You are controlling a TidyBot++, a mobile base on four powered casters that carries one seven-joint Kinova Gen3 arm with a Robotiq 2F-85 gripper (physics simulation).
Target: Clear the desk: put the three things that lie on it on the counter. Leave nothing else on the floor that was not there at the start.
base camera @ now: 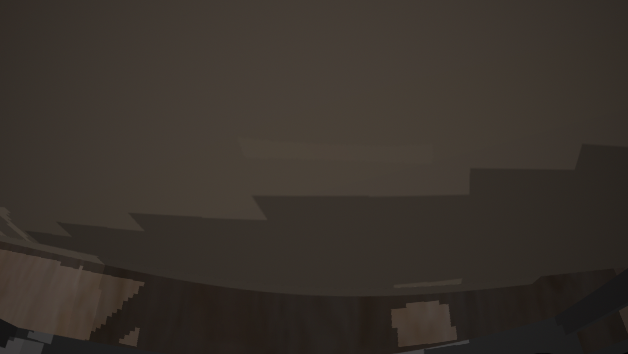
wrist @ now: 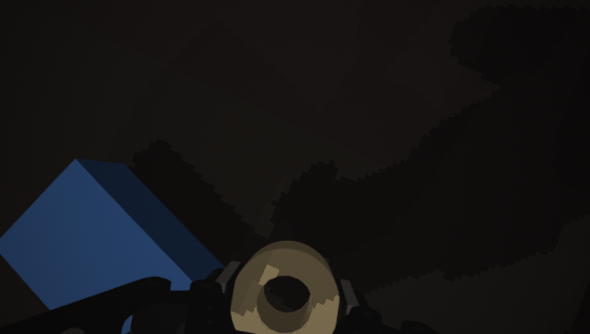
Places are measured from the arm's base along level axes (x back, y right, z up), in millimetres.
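Pixels of known places: gripper, fingertip midpoint: (wrist: 287, 288).
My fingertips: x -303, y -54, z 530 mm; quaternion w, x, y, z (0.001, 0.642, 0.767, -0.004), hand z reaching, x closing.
Observation:
Behind a point stands the place of what it marks.
My gripper (wrist: 287, 288) {x -303, y -54, z 529 mm} is shut on a tan, hollow round thing (wrist: 246, 295) {x -302, y -72, z 554 mm}, seen at the bottom middle of the wrist view with its dark round hole facing the camera. A blue box (wrist: 90, 230) {x -304, y -153, z 553 mm} shows at the lower left of the wrist view, left of the held thing and partly hidden behind the gripper's left linkage. The surface below them is very dark, and I cannot tell whether it is the desk or the counter. The gripper and the held thing do not show in the base view.
A large grey-brown upright face (base camera: 325, 100) {x -192, y 19, z -111 mm} fills most of the base view, close in front, with a stepped shadow across its lower part. A strip of wooden floor (base camera: 45, 290) {x -226, y -312, z -397 mm} runs along its foot, partly shaded. Dark shadows lie across the surface in the wrist view.

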